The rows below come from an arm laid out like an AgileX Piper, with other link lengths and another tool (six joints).
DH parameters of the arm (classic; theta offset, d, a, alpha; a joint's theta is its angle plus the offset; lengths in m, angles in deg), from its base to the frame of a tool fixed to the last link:
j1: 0 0.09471 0 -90
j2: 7.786 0 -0.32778 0
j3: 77.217 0 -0.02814 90
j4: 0 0.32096 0 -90
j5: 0 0 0 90
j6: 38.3 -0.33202 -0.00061 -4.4
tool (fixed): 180 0.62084 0 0
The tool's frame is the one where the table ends.
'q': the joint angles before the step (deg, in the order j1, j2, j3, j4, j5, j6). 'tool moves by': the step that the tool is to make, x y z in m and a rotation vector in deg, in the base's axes. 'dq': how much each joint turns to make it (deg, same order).
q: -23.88, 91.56, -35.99, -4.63, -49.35, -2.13
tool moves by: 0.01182, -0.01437, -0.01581, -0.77, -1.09, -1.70
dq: 0.00, 5.75, -1.76, 2.41, -5.21, -1.98
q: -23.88, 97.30, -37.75, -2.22, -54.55, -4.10
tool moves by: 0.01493, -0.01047, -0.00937, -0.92, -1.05, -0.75
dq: 0.00, 4.90, -2.88, 0.96, -3.33, -1.04
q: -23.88, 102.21, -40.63, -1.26, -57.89, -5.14
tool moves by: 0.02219, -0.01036, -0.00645, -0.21, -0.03, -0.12
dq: 0.00, 4.14, -4.71, 0.13, 0.47, -0.25
